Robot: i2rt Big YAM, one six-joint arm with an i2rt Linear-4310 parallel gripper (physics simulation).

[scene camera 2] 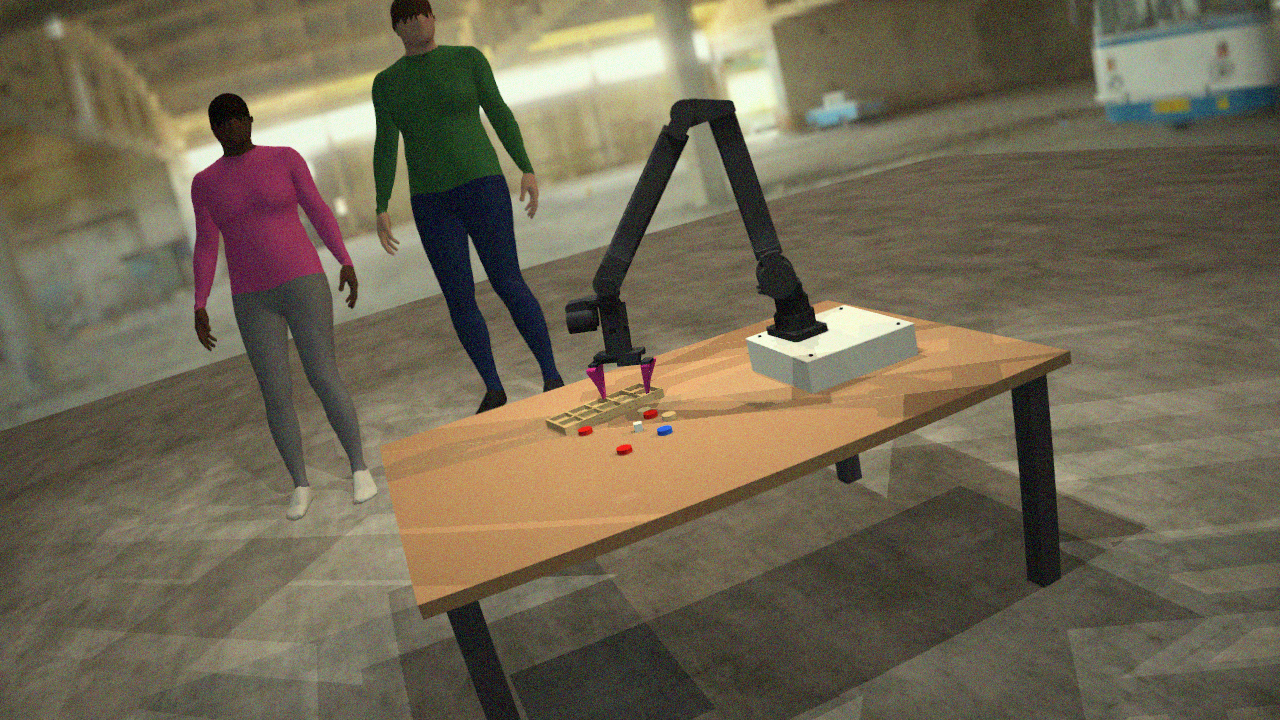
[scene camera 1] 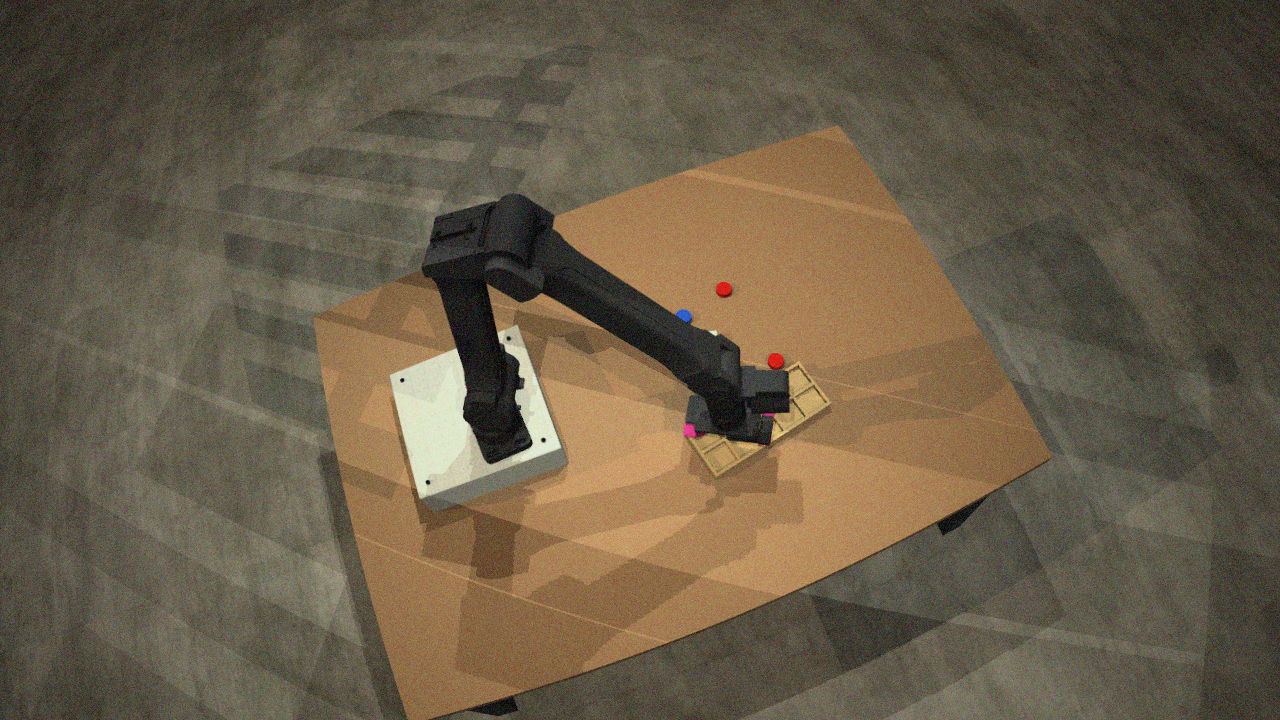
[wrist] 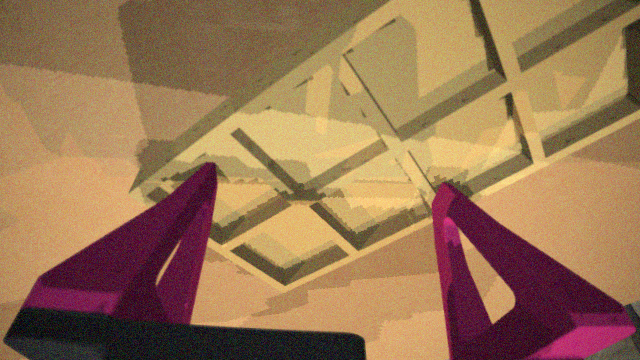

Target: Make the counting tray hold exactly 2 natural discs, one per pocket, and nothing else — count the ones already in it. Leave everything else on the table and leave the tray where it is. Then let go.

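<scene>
The tan counting tray (scene camera 1: 805,419) (scene camera 2: 608,418) (wrist: 525,120) lies on the table, partly hidden by the arm in scene camera 1. No disc shows in the pockets that the wrist view shows. My gripper (scene camera 1: 731,425) (scene camera 2: 624,394) (wrist: 330,183) is open and empty above the tray, its magenta fingers wide apart. A natural disc (scene camera 2: 669,415) lies on the table beside the tray. Another pale disc (scene camera 2: 645,409) shows in part behind a red one, close to the tray. The arm hides the natural discs in scene camera 1.
Beside the tray lie a red disc (scene camera 2: 650,413), a second red disc (scene camera 1: 776,360) (scene camera 2: 585,430) near the tray's far end, a third red disc (scene camera 1: 724,289) (scene camera 2: 623,449) farther out, a blue disc (scene camera 1: 683,316) (scene camera 2: 664,430) and a small white cube (scene camera 2: 637,427).
</scene>
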